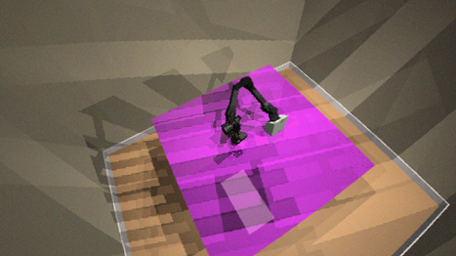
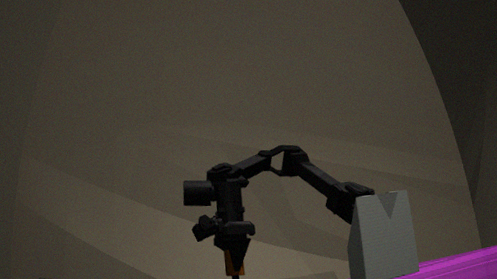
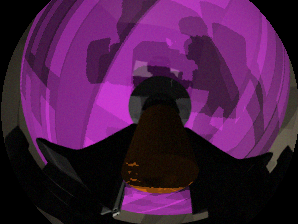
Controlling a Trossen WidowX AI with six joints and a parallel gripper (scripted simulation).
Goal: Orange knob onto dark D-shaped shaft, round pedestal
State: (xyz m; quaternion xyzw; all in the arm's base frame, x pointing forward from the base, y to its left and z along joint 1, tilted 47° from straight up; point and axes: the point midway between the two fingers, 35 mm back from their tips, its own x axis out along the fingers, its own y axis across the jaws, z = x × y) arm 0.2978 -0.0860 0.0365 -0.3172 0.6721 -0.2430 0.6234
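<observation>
My gripper tip is now 2 cm below the orange knob. Also, from my gripper tip: dark round pedestal: 4 cm below.
</observation>
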